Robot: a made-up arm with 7 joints.
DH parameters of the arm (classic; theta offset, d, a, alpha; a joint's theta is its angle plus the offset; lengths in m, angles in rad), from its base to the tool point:
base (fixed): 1.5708 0 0.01 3.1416
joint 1: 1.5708 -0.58 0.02 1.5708
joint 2: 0 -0.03 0 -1.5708
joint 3: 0 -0.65 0.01 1.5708
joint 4: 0 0 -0.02 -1.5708
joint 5: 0 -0.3 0.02 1.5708
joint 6: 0 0 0.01 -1.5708
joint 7: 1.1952 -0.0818 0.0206 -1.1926
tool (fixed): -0.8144 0.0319 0 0
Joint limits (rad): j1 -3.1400..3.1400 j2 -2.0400..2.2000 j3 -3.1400..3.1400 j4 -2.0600..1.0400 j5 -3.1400..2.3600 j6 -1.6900..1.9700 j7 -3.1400..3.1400
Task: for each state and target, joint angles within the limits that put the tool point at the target. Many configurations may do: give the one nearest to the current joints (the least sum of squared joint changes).
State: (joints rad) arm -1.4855 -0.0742 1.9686 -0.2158 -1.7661 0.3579 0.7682
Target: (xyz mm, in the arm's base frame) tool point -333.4 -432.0 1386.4
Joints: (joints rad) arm -1.1609 -0.6674 1.8276 -0.4549 -1.7751 0.3099 0.7992
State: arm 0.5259 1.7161 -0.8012 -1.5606 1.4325 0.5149 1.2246
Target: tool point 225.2 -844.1 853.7
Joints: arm 0.9890 1.4629 -0.8391 -1.0184 1.3932 0.5169 1.2621
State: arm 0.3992 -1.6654 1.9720 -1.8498 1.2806 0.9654 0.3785
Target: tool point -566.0 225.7 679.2
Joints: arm -0.1328 -1.6014 2.1262 -1.8023 1.2686 0.9673 0.3834
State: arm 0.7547 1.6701 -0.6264 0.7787 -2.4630 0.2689 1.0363
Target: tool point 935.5 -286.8 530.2
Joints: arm 0.4580 1.4260 -0.7296 0.8033 -2.4575 0.2828 1.0237
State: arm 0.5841 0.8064 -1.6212 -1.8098 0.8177 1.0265 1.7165
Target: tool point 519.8 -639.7 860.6
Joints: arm 0.4814 1.1012 -1.7362 -1.3044 0.7935 1.0331 1.7299
